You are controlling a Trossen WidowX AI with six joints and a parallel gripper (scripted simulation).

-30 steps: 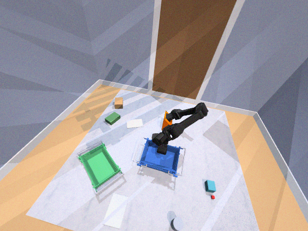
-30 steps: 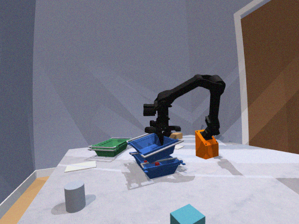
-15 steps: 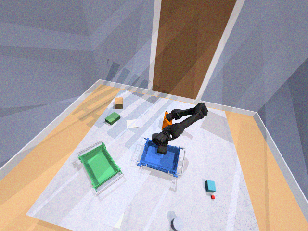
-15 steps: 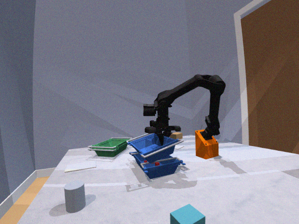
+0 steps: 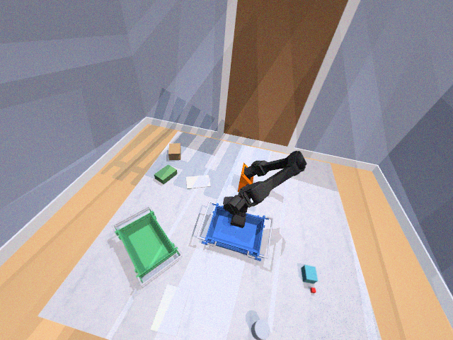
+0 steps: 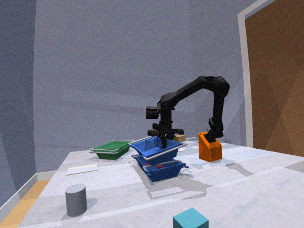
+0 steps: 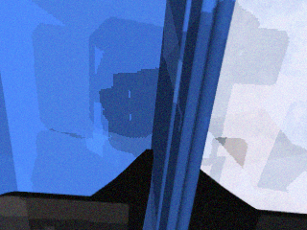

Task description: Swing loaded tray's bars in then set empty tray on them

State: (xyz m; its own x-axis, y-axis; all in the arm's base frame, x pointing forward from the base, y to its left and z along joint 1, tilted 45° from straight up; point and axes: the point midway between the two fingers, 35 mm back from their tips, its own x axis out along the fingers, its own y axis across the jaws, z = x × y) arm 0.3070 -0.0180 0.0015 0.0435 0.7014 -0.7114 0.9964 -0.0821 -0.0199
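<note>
Right now the blue tray is 70 mm ahead of my gripper tip, 20 mm above it and 10 mm to the right of it. Round my gripper tip: teal block (370 mm to the left, 170 mm ahead, 80 mm below); then grey cylinder (400 mm ahead, 140 mm to the left, 70 mm below); then red block (380 mm to the left, 220 mm ahead, 90 mm below).
</note>
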